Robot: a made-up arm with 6 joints. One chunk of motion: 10 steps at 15 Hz.
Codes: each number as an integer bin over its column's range. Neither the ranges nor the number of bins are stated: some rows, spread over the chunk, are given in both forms.
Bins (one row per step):
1: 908 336 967 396 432 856
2: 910 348 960 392 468 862
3: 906 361 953 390 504 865
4: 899 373 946 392 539 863
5: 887 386 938 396 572 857
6: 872 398 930 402 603 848
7: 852 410 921 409 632 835
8: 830 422 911 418 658 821
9: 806 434 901 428 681 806
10: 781 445 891 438 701 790
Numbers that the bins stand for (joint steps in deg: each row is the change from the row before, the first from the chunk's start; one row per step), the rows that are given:
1: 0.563 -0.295 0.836 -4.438 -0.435 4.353
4: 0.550 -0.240 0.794 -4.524 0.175 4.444
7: 0.479 -0.184 0.744 -4.157 0.706 4.082
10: 0.373 -0.132 0.684 -3.530 1.100 3.501
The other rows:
2: 0.566 -0.277 0.822 -4.524 -0.230 4.431
3: 0.560 -0.258 0.808 -4.568 -0.024 4.470
5: 0.532 -0.220 0.778 -4.438 0.364 4.366
6: 0.509 -0.202 0.762 -4.308 0.541 4.250
8: 0.446 -0.166 0.724 -3.962 0.854 3.902
9: 0.410 -0.148 0.704 -3.746 0.986 3.708

